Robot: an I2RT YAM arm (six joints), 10 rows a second.
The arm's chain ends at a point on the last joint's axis. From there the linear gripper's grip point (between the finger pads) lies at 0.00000 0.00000 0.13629 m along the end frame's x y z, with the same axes.
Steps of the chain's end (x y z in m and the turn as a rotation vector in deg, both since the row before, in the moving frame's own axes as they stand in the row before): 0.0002, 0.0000, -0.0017, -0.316, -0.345, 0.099; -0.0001, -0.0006, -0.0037, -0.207, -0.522, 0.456; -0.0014, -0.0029, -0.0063, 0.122, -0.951, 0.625; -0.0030, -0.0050, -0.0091, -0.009, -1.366, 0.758; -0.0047, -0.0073, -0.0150, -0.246, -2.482, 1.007; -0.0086, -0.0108, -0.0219, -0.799, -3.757, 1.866
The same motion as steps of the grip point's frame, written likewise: -0.0006, 0.0008, -0.0017, -0.316, -0.345, 0.099; -0.0013, -0.0001, -0.0037, -0.207, -0.522, 0.456; -0.0037, -0.0032, -0.0063, 0.122, -0.951, 0.625; -0.0062, -0.0050, -0.0091, -0.009, -1.366, 0.758; -0.0106, -0.0068, -0.0151, -0.246, -2.482, 1.007; -0.0176, -0.0090, -0.0222, -0.799, -3.757, 1.866
